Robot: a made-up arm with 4 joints.
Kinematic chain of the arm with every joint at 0, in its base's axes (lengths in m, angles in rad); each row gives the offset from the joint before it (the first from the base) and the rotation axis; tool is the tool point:
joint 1: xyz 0 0 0.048 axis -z
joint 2: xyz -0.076 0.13 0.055 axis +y
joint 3: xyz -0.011 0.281 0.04 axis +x
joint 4: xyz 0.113 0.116 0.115 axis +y
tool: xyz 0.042 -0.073 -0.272
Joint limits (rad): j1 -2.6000..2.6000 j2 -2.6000..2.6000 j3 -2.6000..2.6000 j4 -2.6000..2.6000
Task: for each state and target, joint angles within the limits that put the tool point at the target. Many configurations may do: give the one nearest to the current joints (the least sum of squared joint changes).
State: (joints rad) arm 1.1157 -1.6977 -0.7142 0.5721
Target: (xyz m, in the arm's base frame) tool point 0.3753 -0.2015 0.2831
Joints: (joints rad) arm 1.9905 -1.6204 -0.1898 -0.1136
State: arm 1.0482 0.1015 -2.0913 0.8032
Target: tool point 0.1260 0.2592 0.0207
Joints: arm 0.6164 0.4345 -1.1577 0.3030
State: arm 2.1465 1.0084 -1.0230 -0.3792
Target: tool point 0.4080 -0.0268 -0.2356
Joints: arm 1.7572 1.4656 -1.1652 -0.8881
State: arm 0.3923 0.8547 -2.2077 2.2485
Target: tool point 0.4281 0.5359 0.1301
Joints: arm 1.0300 0.8905 -1.9875 2.3339
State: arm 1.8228 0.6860 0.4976 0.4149
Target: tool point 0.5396 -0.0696 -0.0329
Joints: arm 1.7625 0.8518 0.6663 0.0528
